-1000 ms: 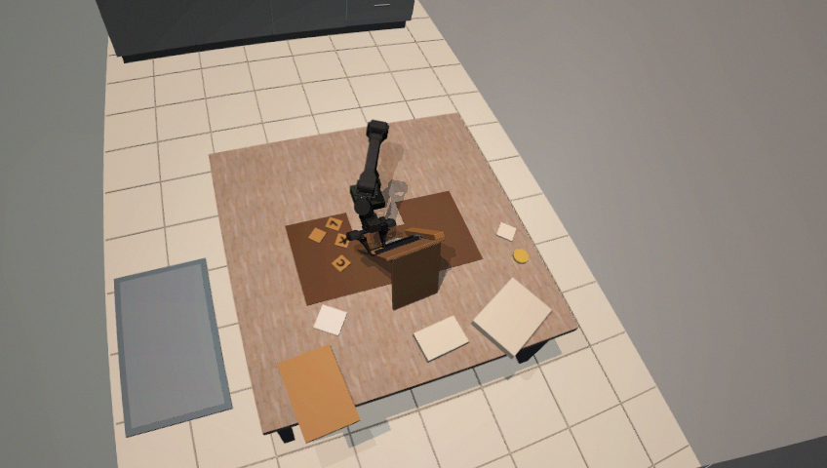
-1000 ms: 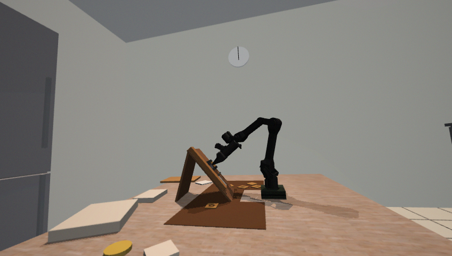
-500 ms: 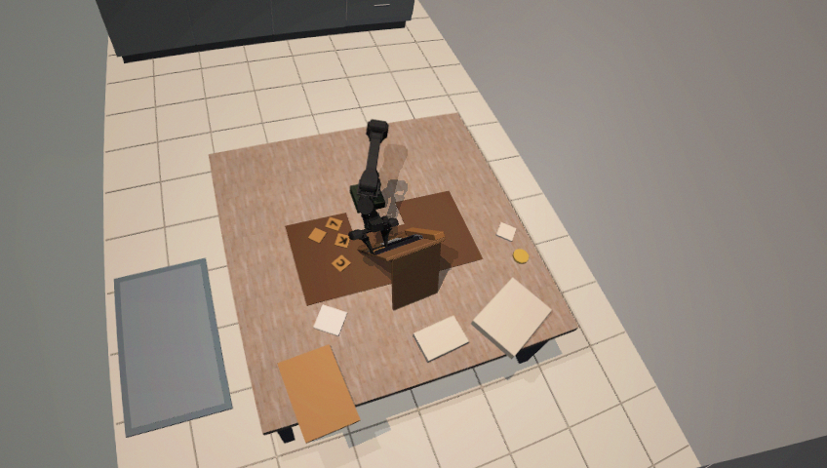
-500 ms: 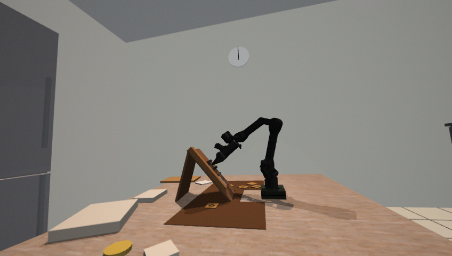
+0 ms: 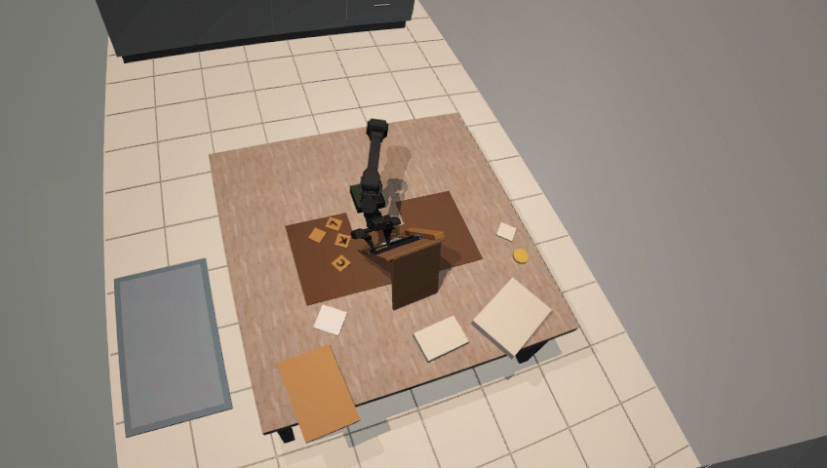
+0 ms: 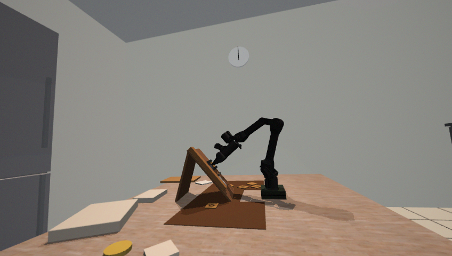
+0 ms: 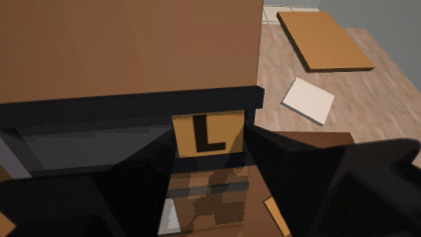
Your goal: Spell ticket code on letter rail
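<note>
My gripper tip is now 90 mm to the right of the white ticket, 90 mm above it and 60 mm past it. The rest, counted from my gripper tip: c tile (170 mm below, 130 mm to the right, 90 mm behind); then cream slab (370 mm ahead, 160 mm below, 80 mm to the left); then orange panel (420 mm to the right, 350 mm ahead, 160 mm below).
</note>
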